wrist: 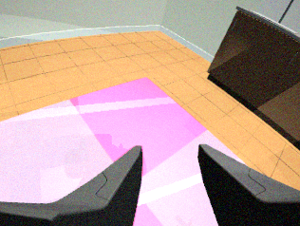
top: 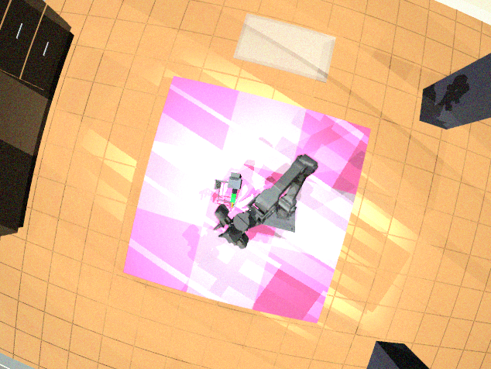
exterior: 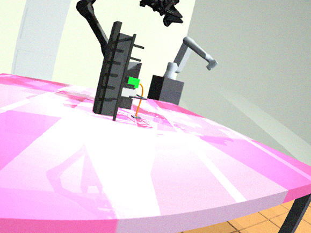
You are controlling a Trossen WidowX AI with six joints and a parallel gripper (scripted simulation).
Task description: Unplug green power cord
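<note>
Right now the green plug is 2 cm behind my gripper tip, 15 cm to the right of it and 29 cm below it.
</note>
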